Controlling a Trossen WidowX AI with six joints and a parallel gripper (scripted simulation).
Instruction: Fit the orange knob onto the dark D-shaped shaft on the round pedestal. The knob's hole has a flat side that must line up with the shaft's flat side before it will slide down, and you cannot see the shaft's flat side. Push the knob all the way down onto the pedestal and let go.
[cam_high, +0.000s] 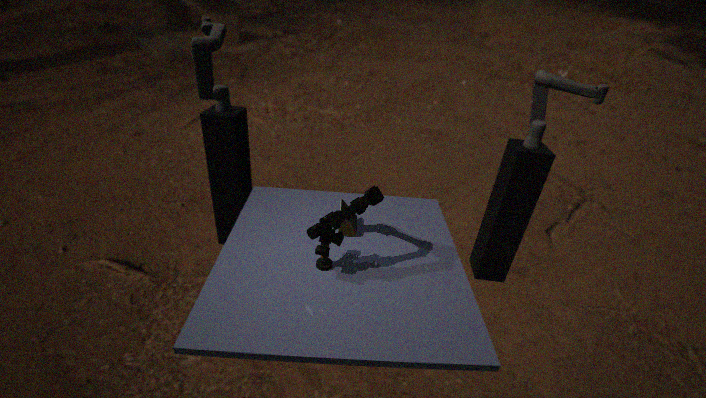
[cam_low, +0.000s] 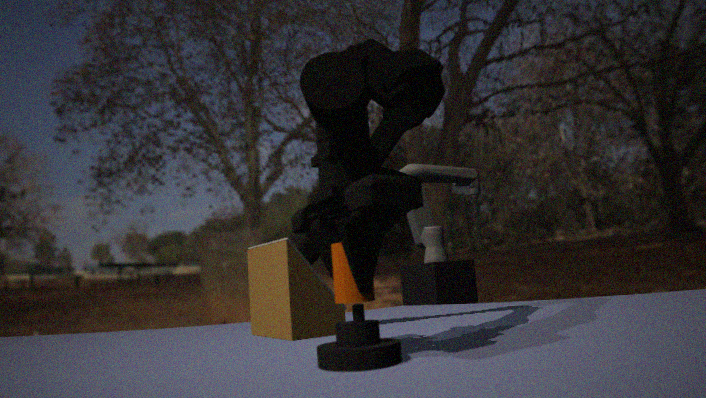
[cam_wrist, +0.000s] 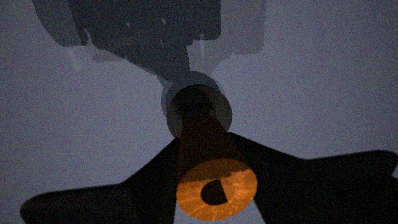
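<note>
Right now my gripper tip is 20 mm below the orange knob. From my gripper tip the other things lie so: pedestal (40 mm below).
</note>
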